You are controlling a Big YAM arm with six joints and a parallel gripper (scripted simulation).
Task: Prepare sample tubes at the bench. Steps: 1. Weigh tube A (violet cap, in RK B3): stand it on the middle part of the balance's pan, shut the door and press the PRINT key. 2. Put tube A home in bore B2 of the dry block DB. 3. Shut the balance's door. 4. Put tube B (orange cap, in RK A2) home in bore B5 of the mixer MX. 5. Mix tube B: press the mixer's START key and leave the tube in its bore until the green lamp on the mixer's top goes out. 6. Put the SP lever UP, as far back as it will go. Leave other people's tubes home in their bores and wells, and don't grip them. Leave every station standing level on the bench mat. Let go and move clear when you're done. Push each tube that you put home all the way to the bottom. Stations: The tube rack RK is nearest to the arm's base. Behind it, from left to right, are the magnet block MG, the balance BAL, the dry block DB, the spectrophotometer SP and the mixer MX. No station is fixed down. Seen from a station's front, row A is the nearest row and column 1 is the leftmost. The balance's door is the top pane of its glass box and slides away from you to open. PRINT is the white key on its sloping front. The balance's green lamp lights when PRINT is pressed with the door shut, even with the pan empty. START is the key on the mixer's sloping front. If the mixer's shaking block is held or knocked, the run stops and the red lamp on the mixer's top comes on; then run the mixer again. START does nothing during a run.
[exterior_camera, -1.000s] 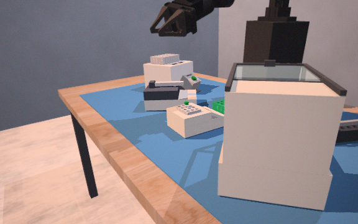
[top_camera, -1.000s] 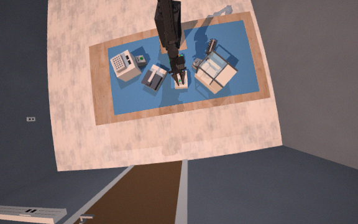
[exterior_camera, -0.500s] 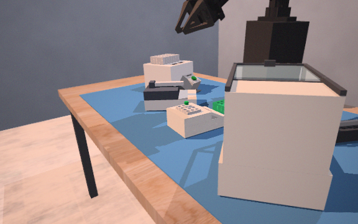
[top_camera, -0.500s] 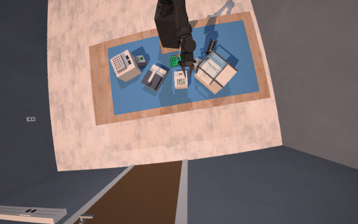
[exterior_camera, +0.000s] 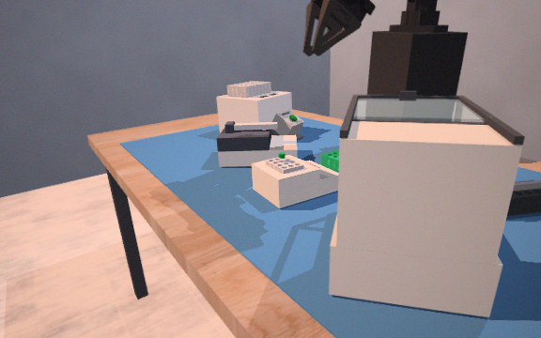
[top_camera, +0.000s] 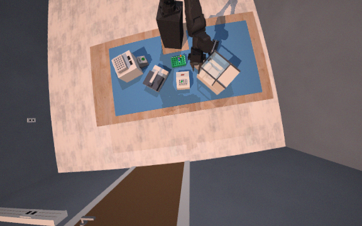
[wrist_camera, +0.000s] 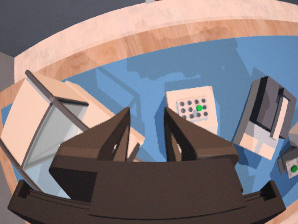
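The balance door is 4 cm behind my hand, 14 cm to the left of it and 8 cm below it. Also, from my hand: dry block (5 cm behind, 9 cm to the right, 25 cm below); then rack (24 cm behind, 6 cm to the right, 27 cm below); then blue-capped tube (23 cm behind, 6 cm to the right, 26 cm below).
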